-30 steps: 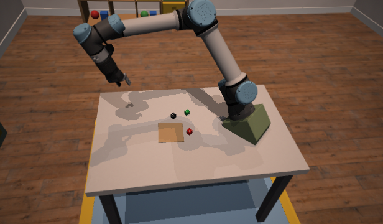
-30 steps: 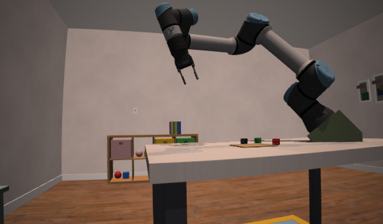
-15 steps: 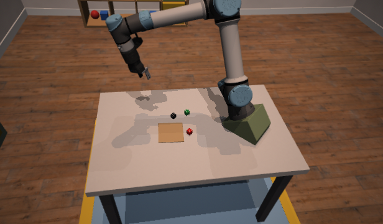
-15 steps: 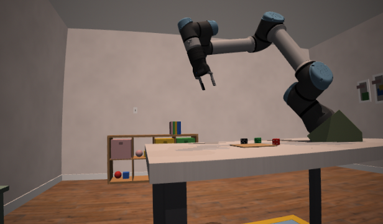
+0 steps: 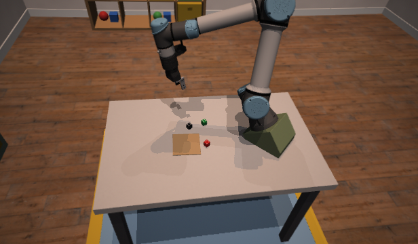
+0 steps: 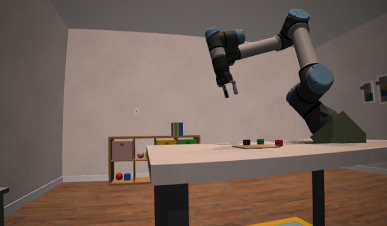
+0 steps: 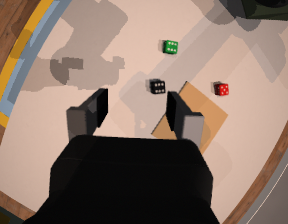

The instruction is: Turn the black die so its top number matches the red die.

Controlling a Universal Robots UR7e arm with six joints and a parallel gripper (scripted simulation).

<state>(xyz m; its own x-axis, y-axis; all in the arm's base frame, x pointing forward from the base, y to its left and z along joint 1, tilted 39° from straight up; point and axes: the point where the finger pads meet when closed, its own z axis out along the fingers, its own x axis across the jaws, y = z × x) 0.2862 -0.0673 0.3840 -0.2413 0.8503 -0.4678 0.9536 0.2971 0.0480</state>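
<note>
My hand is 110 mm past the green die, 80 mm to the right of it and 240 mm above it. Also, from my hand: red die (60 mm behind, 220 mm to the left, 240 mm below); then tan mat (40 mm ahead, 180 mm to the left, 250 mm below); then black die (20 mm behind, 70 mm to the left, 240 mm below).
</note>
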